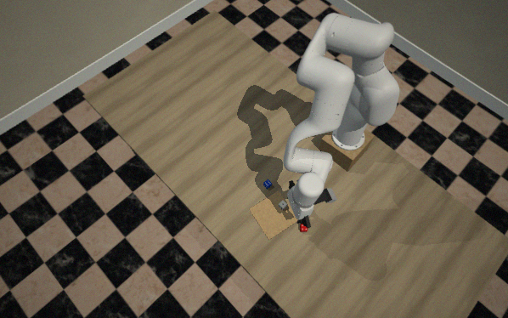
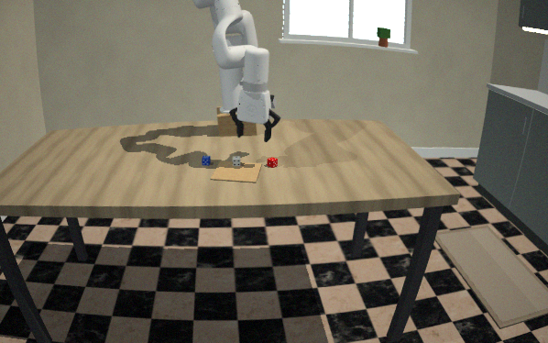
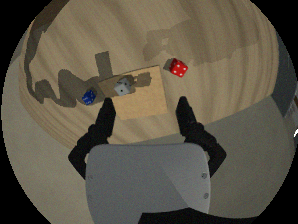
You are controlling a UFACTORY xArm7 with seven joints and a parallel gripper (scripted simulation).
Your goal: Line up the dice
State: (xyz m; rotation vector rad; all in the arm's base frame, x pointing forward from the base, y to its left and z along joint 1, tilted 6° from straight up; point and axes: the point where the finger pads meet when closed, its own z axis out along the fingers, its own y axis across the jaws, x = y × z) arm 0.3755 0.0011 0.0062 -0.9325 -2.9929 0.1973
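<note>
The red die lies 90 mm below my hand, 60 mm to the left of it and 20 mm ahead of it. Round my hand: blue die 150 mm to the right, 90 mm below, 40 mm behind; white die 90 mm below, 50 mm to the right, 10 mm behind; tan mat 100 mm below, 60 mm to the right, 40 mm ahead.
</note>
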